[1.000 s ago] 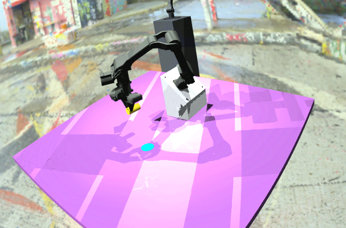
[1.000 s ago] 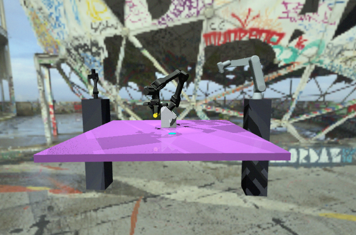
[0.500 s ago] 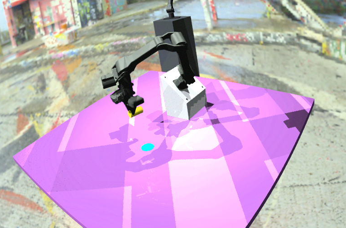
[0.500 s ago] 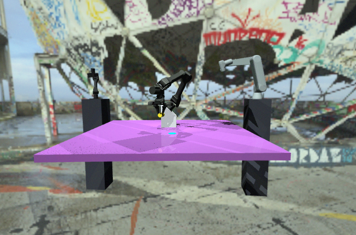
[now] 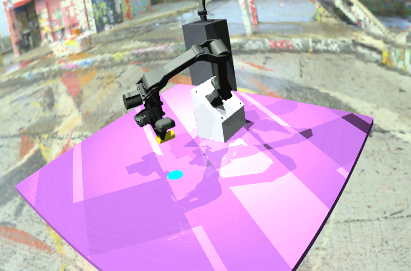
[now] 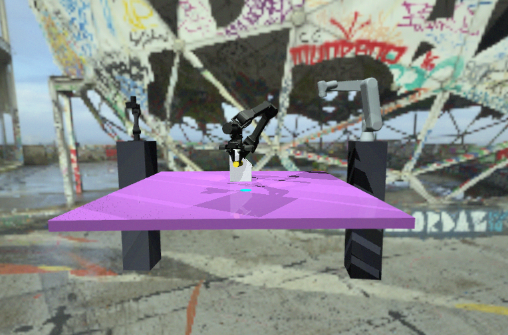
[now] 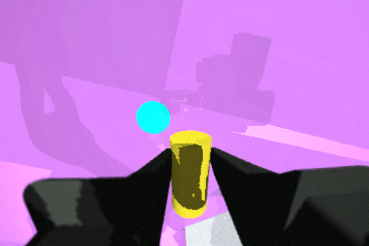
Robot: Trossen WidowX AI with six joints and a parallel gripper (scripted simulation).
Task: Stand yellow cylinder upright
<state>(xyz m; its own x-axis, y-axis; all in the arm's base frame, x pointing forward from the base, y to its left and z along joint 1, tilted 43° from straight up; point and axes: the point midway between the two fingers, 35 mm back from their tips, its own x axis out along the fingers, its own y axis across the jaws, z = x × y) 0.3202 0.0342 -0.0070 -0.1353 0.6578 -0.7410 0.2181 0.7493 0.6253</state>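
Now: the cyan circle 1 cm ahead of my gripper tip, 5 cm to the left of it and 14 cm below it. From my gripper tip the other things lie so: yellow cylinder (2 cm behind).
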